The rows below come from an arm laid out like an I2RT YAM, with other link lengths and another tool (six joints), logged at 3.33 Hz.
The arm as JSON. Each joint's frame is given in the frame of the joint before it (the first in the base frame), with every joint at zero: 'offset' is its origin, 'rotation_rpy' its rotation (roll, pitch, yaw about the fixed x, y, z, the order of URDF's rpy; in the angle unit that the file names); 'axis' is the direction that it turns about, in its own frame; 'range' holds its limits. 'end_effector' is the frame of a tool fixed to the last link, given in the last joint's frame.
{
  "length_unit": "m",
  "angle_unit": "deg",
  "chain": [
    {
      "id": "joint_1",
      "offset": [
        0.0,
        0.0,
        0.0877
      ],
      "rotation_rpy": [
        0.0,
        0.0,
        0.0
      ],
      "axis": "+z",
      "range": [
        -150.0,
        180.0
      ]
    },
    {
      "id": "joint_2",
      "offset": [
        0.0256,
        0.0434,
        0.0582
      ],
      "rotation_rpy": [
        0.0,
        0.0,
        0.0
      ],
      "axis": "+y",
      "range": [
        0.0,
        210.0
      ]
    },
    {
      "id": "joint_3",
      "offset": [
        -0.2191,
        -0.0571,
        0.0
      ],
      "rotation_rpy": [
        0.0,
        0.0,
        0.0
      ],
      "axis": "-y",
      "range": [
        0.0,
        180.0
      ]
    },
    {
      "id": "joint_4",
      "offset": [
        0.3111,
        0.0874,
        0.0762
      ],
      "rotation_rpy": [
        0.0,
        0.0,
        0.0
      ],
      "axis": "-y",
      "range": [
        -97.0,
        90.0
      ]
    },
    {
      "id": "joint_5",
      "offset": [
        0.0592,
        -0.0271,
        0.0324
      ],
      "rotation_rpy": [
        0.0,
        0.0,
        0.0
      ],
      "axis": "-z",
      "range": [
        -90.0,
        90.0
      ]
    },
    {
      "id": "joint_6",
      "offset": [
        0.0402,
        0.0,
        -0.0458
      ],
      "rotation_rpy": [
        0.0,
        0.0,
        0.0
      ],
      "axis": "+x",
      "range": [
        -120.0,
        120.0
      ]
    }
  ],
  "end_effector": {
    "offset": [
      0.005,
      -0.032,
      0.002
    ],
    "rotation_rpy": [
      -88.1,
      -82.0,
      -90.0
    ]
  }
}
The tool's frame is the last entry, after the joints.
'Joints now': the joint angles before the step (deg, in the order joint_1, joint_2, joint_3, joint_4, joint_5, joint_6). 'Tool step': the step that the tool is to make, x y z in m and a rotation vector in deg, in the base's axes. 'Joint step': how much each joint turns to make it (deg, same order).
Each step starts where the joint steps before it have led.
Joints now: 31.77, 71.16, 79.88, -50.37, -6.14, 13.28
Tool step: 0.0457, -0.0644, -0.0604, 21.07, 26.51, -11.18
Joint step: -18.43, 3.86, -4.38, -3.12, -26.40, 15.84
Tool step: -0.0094, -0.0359, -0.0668, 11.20, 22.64, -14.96
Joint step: -8.42, -0.81, -11.61, 0.23, -8.95, 16.65
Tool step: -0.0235, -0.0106, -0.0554, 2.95, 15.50, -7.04
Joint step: -2.58, -0.45, -10.36, -0.26, -2.02, 7.57
